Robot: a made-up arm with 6 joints. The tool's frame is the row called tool. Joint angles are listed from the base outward.
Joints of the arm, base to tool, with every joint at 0 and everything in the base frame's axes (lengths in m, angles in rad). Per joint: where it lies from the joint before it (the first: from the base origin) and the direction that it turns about. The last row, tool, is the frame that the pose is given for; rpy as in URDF.
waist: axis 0 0 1 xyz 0 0 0.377
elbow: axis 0 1 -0.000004 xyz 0 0 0
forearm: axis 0 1 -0.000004 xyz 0.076 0 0.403
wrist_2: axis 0 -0.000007 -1 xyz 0.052 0 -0.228
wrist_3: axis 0 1 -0.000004 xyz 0 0 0
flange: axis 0 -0.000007 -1 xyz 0.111 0 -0.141
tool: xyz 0 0 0 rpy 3.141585 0 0
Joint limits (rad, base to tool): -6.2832..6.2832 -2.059..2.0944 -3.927..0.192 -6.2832..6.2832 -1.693..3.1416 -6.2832..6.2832
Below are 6 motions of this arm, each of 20 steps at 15 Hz.
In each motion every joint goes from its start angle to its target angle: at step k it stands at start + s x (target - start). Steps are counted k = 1, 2, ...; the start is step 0. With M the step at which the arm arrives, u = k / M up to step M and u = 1 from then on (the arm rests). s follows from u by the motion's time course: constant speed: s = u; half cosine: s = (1 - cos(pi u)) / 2; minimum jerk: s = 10 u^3 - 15 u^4 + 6 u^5.
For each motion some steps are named. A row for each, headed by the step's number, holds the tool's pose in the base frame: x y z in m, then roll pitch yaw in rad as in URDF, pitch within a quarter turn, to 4 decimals.
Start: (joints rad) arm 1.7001 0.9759 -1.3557 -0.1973 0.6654 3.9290
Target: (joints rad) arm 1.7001 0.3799 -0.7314 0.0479 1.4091 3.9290
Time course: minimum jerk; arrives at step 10
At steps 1, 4, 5, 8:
1: -0.0738 0.5692 0.1823 -2.8766 -0.1569 -2.0791
4: -0.0589 0.4913 0.2364 -2.7158 -0.3338 -2.2021
5: -0.0521 0.4383 0.2695 -2.6098 -0.4341 -2.2884
8: -0.0424 0.2957 0.3505 -2.2995 -0.6522 -2.5547

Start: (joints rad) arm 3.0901 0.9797 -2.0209 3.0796 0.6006 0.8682
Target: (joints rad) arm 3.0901 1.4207 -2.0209 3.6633 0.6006 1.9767
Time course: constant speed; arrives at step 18
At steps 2, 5, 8, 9, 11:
2: -0.7462 0.0384 0.3308 1.5445 0.5769 -1.6382
5: -0.7409 0.0370 0.2761 1.6273 0.3146 -1.6614
8: -0.7316 0.0354 0.2220 1.7043 0.0608 -1.7262
9: -0.7277 0.0348 0.2042 1.7313 -0.0210 -1.7565
11: -0.7186 0.0336 0.1689 1.7902 -0.1794 -1.8309

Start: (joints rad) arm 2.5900 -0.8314 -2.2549 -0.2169 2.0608 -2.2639
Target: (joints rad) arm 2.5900 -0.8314 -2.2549 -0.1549 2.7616 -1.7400
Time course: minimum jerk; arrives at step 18
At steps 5, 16, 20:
5: 0.1134 -0.0263 0.9403 2.3163 0.4976 -1.9240
16: 0.1292 -0.0511 0.8383 2.8143 0.0656 -2.1119
20: 0.1297 -0.0517 0.8371 2.8219 0.0623 -2.1165

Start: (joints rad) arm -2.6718 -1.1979 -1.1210 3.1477 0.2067 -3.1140
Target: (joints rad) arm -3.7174 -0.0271 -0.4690 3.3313 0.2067 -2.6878
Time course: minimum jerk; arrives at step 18
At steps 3, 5, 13, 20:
3: 0.0180 0.0072 0.8329 -0.0471 -0.6793 0.5035
5: -0.0418 -0.0169 0.8094 -0.1396 -0.8536 0.5047
13: -0.2265 0.0907 0.4826 -2.5270 -0.7735 1.8748
20: -0.1986 0.1110 0.4275 -2.7013 -0.5634 1.7828

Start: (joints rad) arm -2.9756 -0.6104 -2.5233 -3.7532 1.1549 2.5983
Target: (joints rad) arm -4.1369 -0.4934 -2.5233 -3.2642 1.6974 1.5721
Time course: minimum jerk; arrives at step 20
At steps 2, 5, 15, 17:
2: 0.2906 -0.0033 1.1381 -0.8629 0.8956 -1.4354
5: 0.2891 -0.0362 1.1369 -0.9846 0.8434 -1.6297
15: 0.1654 -0.2380 1.1154 -1.5298 0.1268 -2.6136
17: 0.1470 -0.2481 1.1123 -1.5623 0.0450 -2.6696

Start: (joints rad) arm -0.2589 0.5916 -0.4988 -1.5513 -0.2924 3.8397
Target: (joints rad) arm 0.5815 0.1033 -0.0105 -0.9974 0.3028 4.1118
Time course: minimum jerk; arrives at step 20
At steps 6, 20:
6: 0.3126 0.0982 0.3416 2.9481 0.0728 -2.5611
20: 0.1099 0.1365 0.3680 -2.8899 -0.2621 -2.5543

